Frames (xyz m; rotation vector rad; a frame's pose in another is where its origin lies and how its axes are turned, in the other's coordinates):
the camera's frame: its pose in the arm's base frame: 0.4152 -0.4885 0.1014 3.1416 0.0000 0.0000
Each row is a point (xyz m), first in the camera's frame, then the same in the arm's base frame.
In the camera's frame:
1: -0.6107 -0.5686 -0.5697
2: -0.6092 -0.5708 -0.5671
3: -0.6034 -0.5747 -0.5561
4: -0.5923 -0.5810 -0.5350
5: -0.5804 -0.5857 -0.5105
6: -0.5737 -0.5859 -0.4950
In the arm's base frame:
1: -0.1955 0.0801 0.6711
2: -0.1940 0.0823 0.6685
3: -0.1882 0.0862 0.6575
4: -0.1771 0.0925 0.6364
5: -0.1652 0.0972 0.6119
6: -0.1585 0.0974 0.5964

